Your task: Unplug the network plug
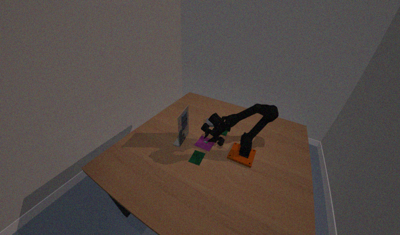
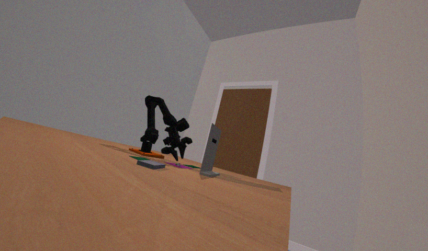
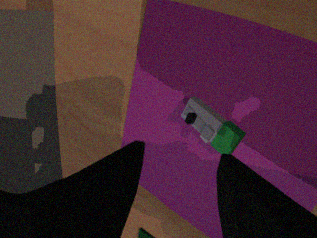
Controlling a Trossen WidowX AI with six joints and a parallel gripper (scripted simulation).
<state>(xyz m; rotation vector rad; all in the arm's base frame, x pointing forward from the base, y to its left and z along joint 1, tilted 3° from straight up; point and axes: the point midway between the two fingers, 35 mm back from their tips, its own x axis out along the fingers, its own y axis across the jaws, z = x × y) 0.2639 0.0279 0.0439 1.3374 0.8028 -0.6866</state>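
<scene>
My gripper tip is now 30 mm above the network plug and 10 mm to the left of it. Also, from my gripper tip: magenta marked square: 30 mm below; grey upright panel: 160 mm ahead, 80 mm above, 50 mm to the left; flat grey block: 240 mm to the right, 80 mm ahead, 30 mm below.
</scene>
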